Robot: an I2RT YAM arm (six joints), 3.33 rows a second.
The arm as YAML. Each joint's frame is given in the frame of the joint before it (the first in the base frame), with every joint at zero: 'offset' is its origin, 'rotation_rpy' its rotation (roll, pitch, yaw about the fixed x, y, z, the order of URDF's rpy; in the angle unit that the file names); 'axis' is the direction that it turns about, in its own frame. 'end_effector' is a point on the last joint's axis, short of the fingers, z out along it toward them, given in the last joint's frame.
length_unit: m
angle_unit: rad
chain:
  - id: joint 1
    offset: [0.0, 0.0, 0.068]
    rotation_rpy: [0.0, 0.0, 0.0]
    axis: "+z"
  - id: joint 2
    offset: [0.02, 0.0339, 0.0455]
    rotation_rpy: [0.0, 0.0, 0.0]
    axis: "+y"
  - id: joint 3
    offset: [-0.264, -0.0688, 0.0]
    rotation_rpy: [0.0, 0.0, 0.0]
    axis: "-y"
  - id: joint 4
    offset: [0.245, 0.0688, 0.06]
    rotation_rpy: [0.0, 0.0, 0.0]
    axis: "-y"
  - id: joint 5
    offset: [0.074, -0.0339, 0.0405]
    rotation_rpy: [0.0, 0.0, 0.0]
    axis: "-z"
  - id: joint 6
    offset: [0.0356, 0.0, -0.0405]
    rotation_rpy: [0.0, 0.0, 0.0]
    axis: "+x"
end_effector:
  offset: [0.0, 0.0, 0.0]
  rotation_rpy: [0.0, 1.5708, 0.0]
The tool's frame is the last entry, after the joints.
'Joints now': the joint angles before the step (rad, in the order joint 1, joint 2, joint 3, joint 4, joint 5, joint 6). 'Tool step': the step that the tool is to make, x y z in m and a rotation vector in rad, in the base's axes. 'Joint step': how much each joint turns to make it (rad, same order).
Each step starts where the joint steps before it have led.
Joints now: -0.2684, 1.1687, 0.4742, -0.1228, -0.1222, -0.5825
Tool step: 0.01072, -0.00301, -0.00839, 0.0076, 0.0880, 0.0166
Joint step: -0.0001, 0.0980, 0.0491, -0.0408, 0.0013, -0.0232
